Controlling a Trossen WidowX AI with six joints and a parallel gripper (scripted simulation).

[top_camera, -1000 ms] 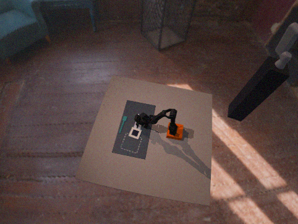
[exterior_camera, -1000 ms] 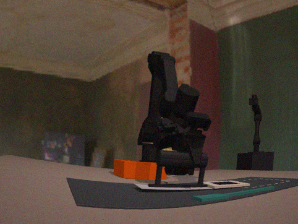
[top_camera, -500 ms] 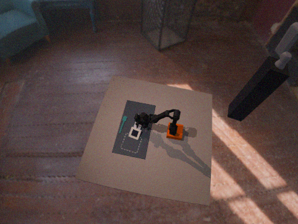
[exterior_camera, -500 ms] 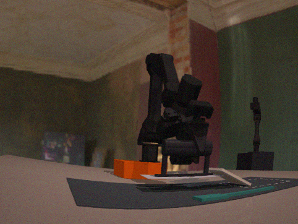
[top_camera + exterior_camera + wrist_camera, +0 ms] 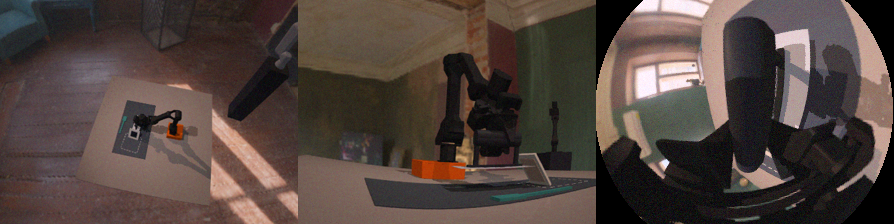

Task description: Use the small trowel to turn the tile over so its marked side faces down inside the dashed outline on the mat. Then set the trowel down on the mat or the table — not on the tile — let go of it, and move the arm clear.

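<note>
Now: gripper tip 90 mm to the right of the white tile, 60 mm above it and 30 mm past it. From my gripper tip the other things lie so: teal trowel 130 mm ahead, 100 mm below.
</note>
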